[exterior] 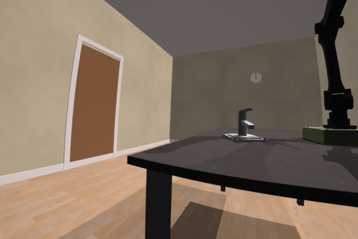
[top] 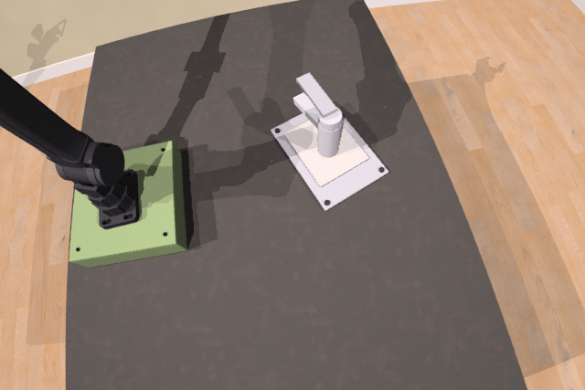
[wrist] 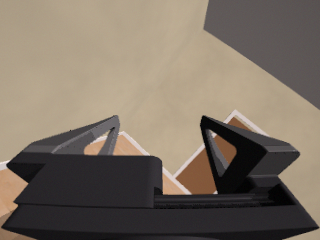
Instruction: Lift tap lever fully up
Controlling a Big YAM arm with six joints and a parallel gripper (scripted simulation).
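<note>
The lever is 110 mm ahead of my hand, 470 mm to the right of it and 460 mm below it. From my hand the other things lie so: grey tap 120 mm ahead, 500 mm to the right, 510 mm below.
</note>
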